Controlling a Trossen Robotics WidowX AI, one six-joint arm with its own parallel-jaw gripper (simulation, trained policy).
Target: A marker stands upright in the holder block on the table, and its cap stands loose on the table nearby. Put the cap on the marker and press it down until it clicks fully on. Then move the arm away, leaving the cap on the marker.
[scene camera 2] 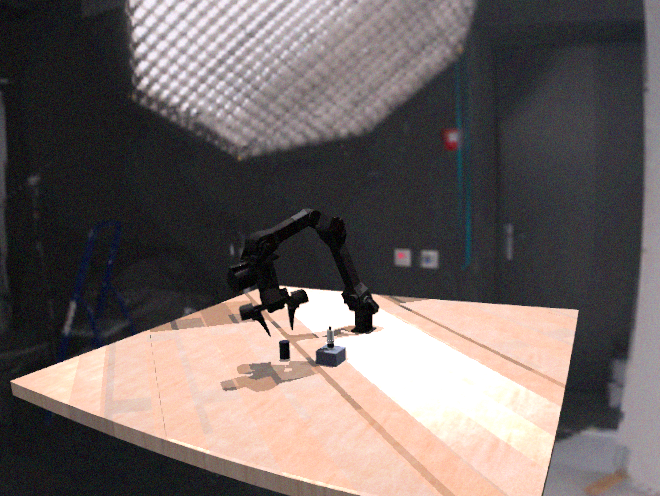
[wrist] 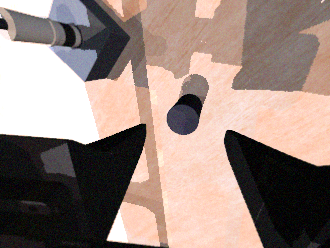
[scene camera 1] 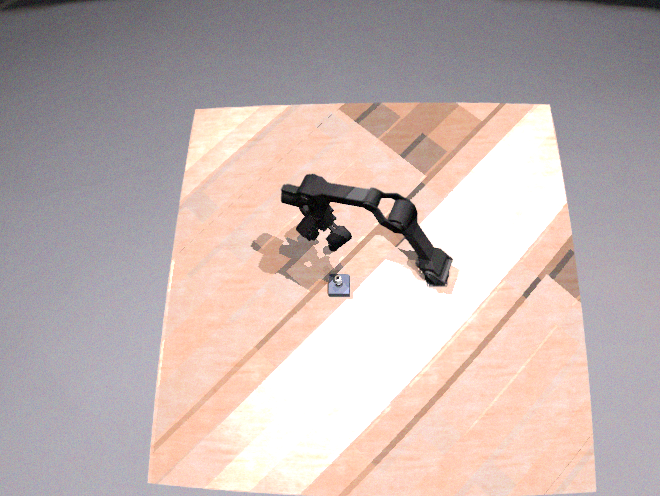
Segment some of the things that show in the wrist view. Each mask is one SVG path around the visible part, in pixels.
My gripper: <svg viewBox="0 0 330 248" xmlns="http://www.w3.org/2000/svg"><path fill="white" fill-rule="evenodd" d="M226 130L224 137L226 154L262 248L330 248L330 165L317 166L273 149L236 131ZM146 124L138 124L88 144L72 139L0 134L0 248L172 248L107 240L142 154L146 139Z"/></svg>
A dark cap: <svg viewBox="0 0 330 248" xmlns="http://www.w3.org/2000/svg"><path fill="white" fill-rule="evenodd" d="M196 95L183 95L168 111L166 117L167 124L176 134L188 135L197 129L202 102Z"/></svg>
